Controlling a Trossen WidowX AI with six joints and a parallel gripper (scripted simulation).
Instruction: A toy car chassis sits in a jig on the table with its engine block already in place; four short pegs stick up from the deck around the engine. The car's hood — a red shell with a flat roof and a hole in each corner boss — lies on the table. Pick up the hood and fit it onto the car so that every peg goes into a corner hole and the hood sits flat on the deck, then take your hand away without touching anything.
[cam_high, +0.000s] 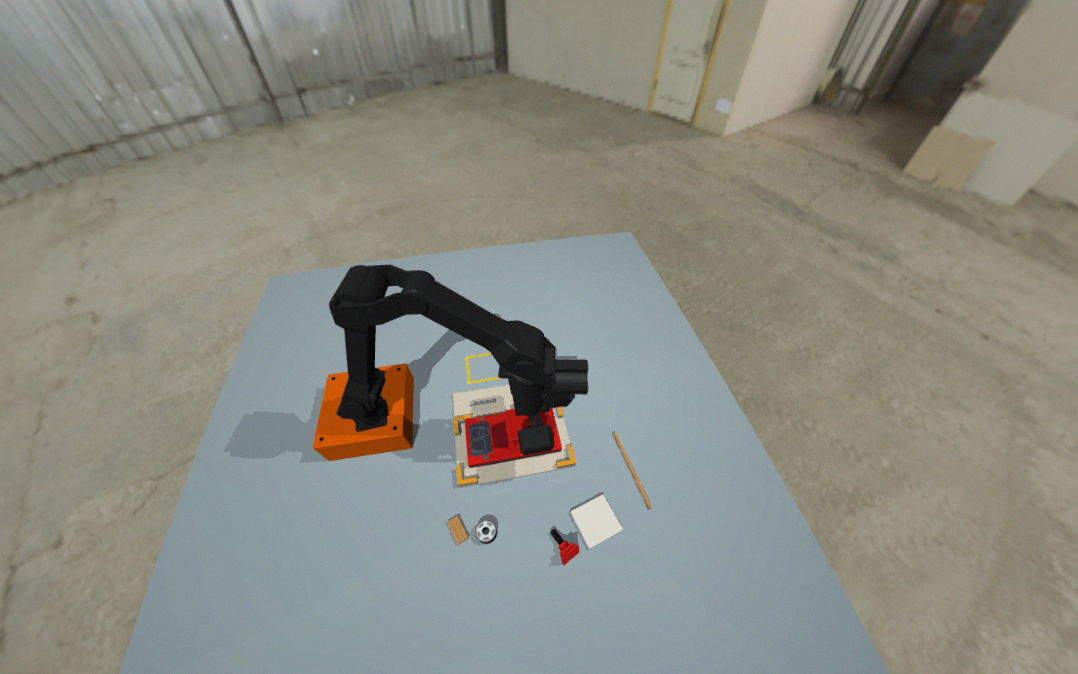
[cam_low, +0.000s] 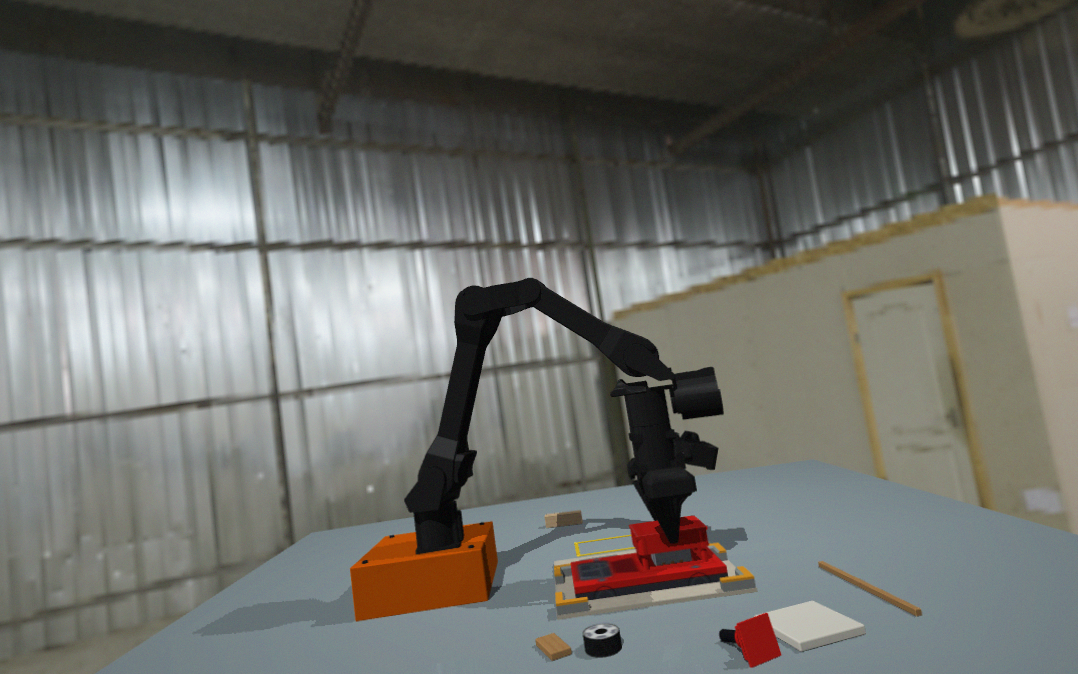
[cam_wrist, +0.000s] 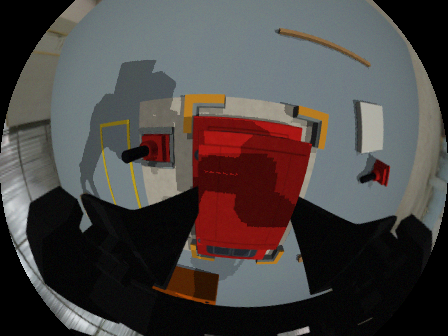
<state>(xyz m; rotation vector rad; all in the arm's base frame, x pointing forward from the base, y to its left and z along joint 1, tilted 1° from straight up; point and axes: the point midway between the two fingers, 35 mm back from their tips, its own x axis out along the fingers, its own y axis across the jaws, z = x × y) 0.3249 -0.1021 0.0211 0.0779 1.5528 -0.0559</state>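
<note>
Right now my gripper tip is 3 cm past the cream jig, 2 cm to the right of it and 4 cm above it. From my gripper tip the other things lie so: white tile: 8 cm ahead, 21 cm to the right, 5 cm below; then wooden stick: 19 cm ahead, 14 cm to the right, 5 cm below; then red hood: 1 cm above.
</note>
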